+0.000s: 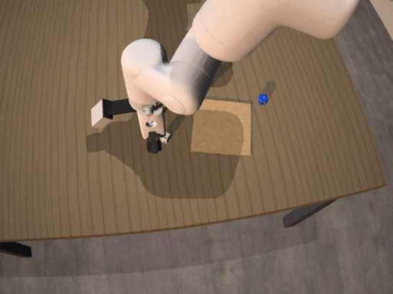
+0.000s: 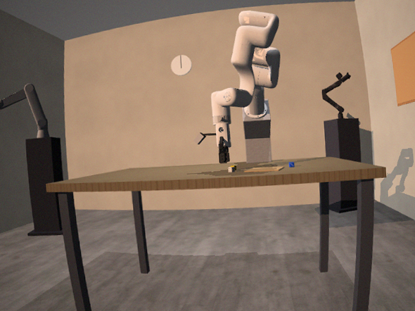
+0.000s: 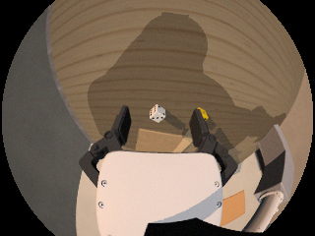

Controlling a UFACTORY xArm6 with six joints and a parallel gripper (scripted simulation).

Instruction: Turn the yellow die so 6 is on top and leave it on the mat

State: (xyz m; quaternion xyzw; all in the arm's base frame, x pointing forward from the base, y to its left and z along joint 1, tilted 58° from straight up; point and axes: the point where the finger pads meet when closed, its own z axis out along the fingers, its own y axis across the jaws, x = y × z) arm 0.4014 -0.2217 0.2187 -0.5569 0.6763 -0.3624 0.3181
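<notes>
Now: hand 1 cm short of the white die, 2 cm to the right of it and 4 cm above it. Round my hand: tan mat: 4 cm ahead, 16 cm to the left, 5 cm below; yellow die: 6 cm behind, 5 cm to the left, 4 cm below; blue die: 3 cm ahead, 29 cm to the left, 4 cm below.
</notes>
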